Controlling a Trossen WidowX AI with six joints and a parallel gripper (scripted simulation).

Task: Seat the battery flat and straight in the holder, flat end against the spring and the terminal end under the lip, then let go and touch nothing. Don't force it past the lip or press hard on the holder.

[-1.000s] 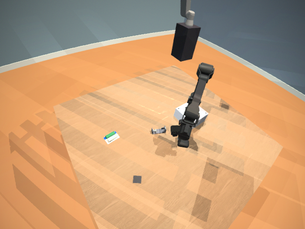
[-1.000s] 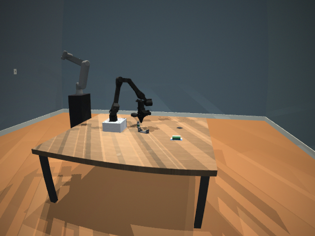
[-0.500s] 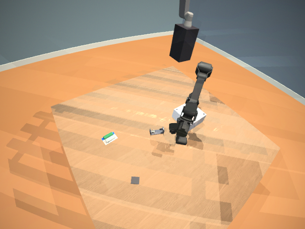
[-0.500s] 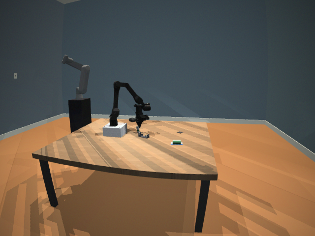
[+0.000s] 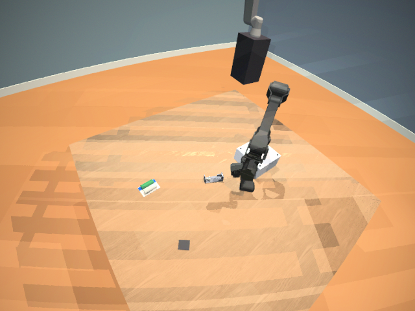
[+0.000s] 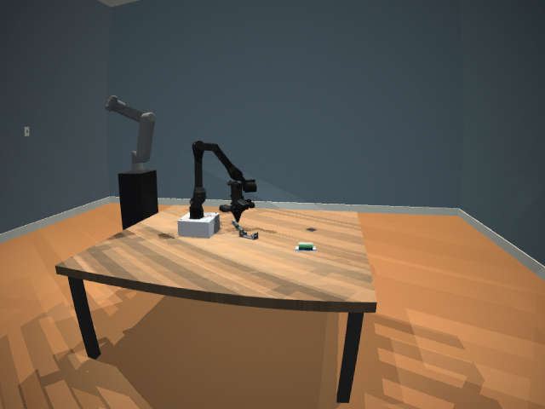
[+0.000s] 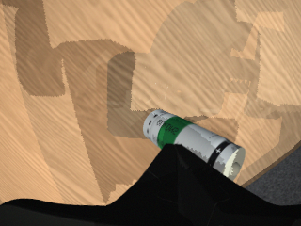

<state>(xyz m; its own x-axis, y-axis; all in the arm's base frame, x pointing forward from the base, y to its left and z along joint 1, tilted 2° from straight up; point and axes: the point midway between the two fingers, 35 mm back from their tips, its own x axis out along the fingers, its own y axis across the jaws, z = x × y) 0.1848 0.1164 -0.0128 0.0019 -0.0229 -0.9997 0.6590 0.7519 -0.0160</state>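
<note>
Right now my gripper tip is 10 mm past the battery, 10 mm to the left of it and 10 mm above it.
</note>
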